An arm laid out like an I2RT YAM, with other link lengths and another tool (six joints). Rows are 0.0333 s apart.
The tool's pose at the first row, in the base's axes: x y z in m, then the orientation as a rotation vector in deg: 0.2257 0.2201 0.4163 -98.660 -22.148 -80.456
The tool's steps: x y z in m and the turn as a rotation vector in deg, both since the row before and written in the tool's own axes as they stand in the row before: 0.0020 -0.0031 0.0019 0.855 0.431 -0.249; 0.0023 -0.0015 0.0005 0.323 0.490 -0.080; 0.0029 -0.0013 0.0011 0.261 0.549 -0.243; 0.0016 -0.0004 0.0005 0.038 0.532 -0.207; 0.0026 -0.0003 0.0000 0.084 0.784 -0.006; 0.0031 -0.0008 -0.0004 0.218 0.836 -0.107; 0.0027 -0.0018 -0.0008 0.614 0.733 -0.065; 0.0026 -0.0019 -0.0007 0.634 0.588 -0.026; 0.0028 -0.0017 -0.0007 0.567 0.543 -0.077; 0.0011 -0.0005 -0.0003 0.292 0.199 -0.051; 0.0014 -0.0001 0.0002 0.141 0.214 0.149; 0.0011 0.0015 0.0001 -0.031 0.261 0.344; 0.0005 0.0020 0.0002 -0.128 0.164 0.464; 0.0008 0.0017 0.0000 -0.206 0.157 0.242
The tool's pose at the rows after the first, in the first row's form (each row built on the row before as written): 0.2254 0.2228 0.4194 -97.648 -22.685 -80.627; 0.2254 0.2234 0.4221 -97.014 -22.693 -80.941; 0.2261 0.2242 0.4253 -96.387 -22.774 -81.444; 0.2266 0.2244 0.4269 -95.949 -22.687 -81.998; 0.2271 0.2238 0.4294 -95.272 -22.310 -82.581; 0.2271 0.2230 0.4325 -94.448 -22.082 -83.219; 0.2260 0.2226 0.4356 -93.387 -22.138 -83.578; 0.2248 0.2223 0.4387 -92.422 -22.254 -83.784; 0.2238 0.2218 0.4419 -91.546 -22.393 -84.018; 0.2235 0.2215 0.4431 -91.159 -22.520 -84.085; 0.2239 0.2212 0.4444 -90.876 -22.366 -84.074; 0.2253 0.2201 0.4448 -90.688 -21.904 -84.019; 0.2270 0.2190 0.4445 -90.650 -21.332 -83.839; 0.2285 0.2178 0.4445 -90.684 -20.898 -83.853
